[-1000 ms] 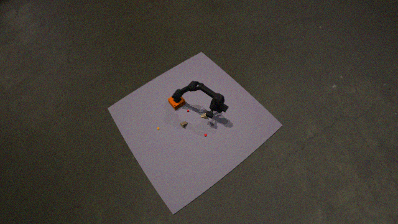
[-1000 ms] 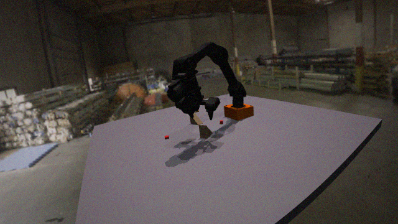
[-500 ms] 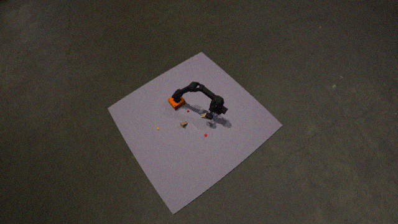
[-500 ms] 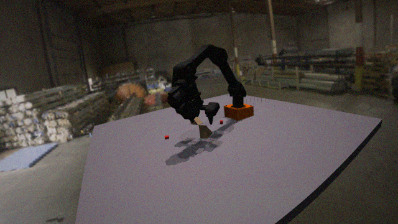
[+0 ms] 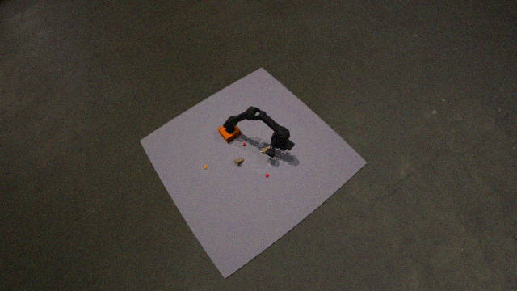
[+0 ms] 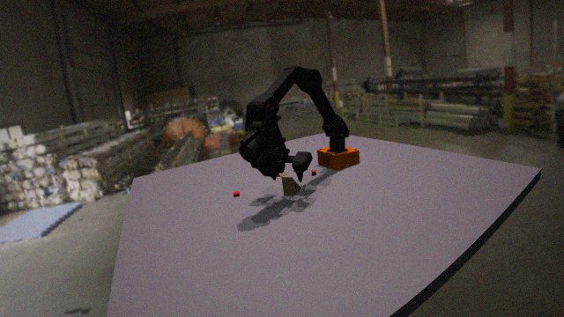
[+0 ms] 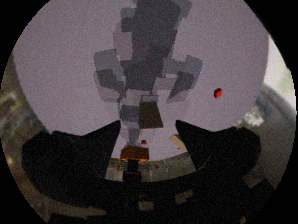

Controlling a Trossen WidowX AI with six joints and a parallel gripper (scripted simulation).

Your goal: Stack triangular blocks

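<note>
Right now the tan triangular block is 10 mm behind my gripper tip, 10 mm to the right of it and 40 mm below it. From my gripper tip the other things lie so: small orange piece 280 mm behind, 390 mm to the right, 50 mm below; small red cube 190 mm behind, 70 mm to the right, 50 mm below.
</note>
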